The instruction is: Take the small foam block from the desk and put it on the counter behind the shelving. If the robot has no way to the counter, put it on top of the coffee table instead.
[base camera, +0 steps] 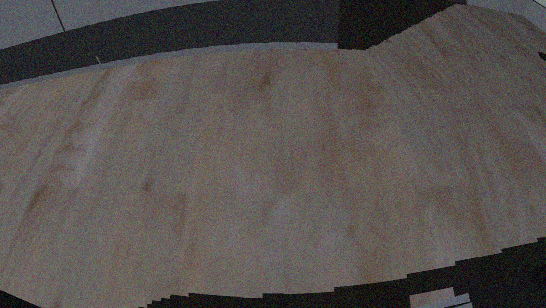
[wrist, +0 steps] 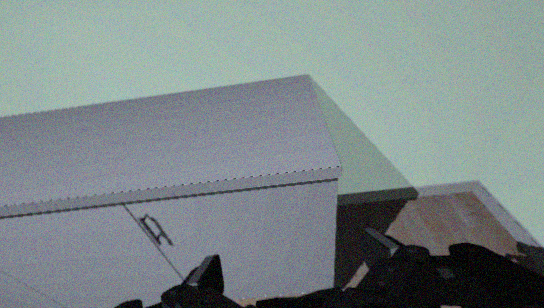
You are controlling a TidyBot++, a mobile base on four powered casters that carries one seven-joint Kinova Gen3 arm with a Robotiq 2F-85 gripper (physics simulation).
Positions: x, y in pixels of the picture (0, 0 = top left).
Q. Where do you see a grey counter cabinet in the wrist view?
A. At 129, 196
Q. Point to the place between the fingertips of my gripper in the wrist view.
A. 291, 257
